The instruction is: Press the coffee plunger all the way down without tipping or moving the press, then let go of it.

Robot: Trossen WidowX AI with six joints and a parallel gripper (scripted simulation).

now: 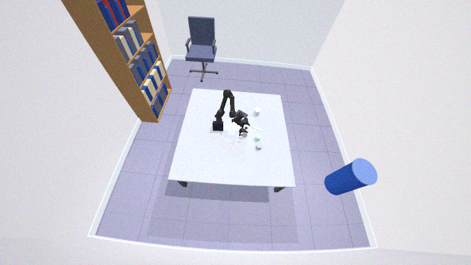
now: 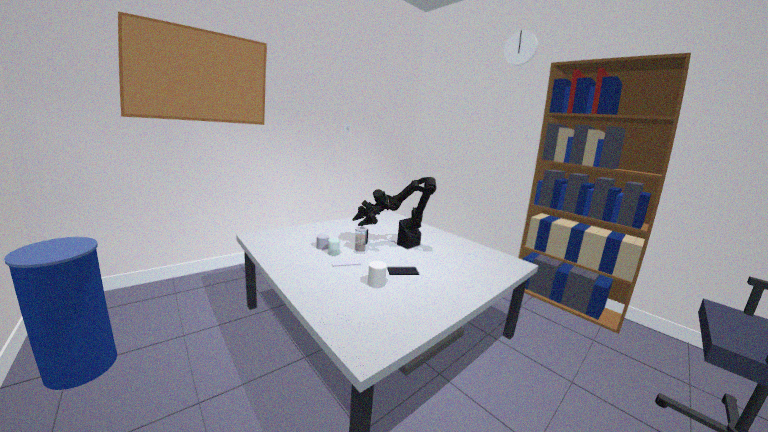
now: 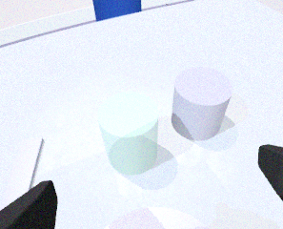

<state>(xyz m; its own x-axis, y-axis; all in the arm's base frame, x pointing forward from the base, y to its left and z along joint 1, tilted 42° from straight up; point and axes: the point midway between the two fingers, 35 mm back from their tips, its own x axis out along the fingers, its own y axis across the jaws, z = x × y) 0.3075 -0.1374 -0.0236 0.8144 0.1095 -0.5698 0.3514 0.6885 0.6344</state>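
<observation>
Right now the coffee press is 90 mm below my gripper tip, 50 mm behind it and 20 mm to the left of it. From my gripper tip the other things lie so: white cup (340 mm to the left, 150 mm ahead, 120 mm below).
</observation>
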